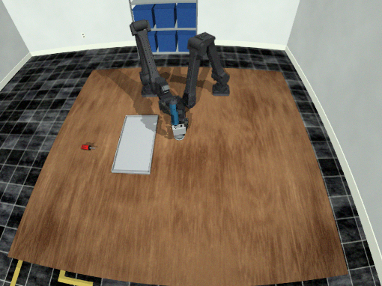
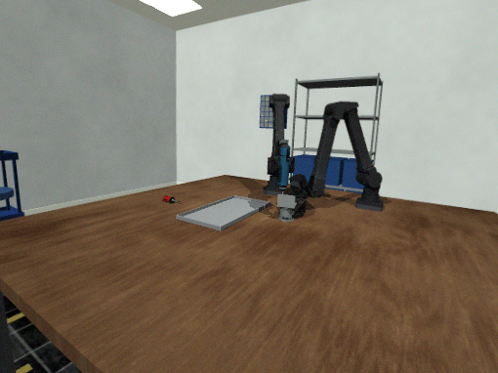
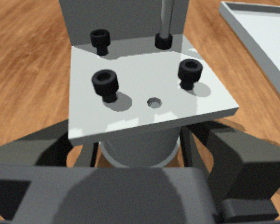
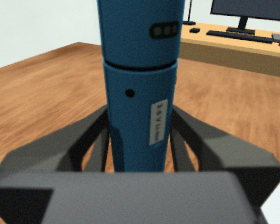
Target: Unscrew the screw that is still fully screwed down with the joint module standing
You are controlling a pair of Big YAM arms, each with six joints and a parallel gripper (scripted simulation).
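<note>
The grey bracket lies 50 mm above my left hand. From my left hand the other things lie so: screw 50 mm above, 20 mm behind, 10 mm to the left; then flat grey tray 260 mm to the right, 50 mm ahead, 20 mm below; then small red-handled tool 560 mm to the right, 90 mm ahead, 10 mm below.
</note>
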